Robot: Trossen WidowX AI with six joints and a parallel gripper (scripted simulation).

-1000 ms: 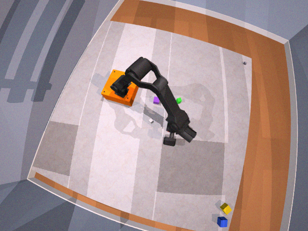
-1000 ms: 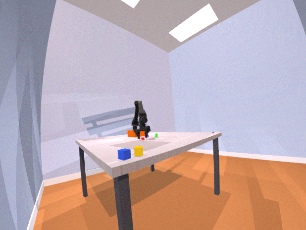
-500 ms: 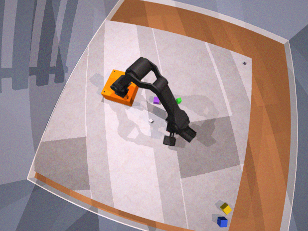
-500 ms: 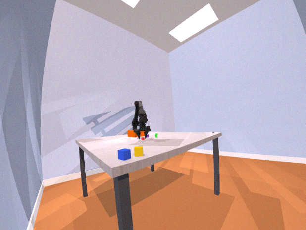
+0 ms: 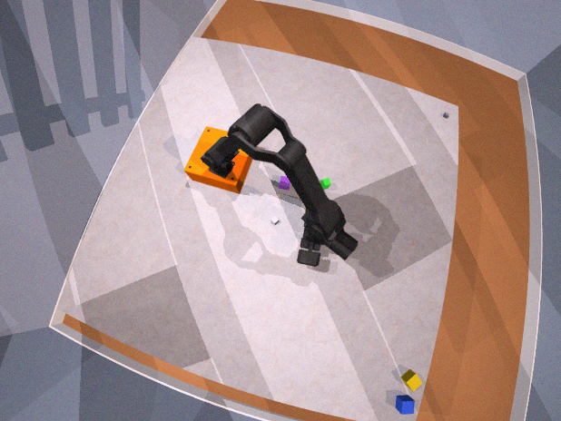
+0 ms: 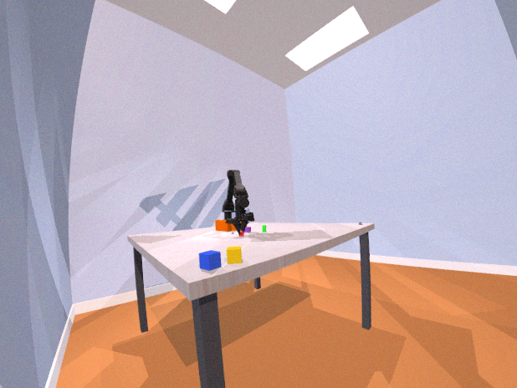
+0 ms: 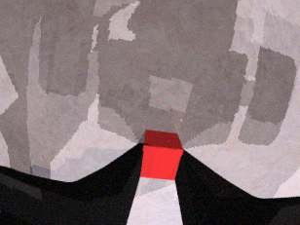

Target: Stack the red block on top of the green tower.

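My gripper tip is 120 mm past the tiny white cube. Also, from my gripper tip: red block right at my gripper tip; yellow block 510 mm ahead, 270 mm to the right, 10 mm above; purple block 150 mm behind, 120 mm to the left, 10 mm above.
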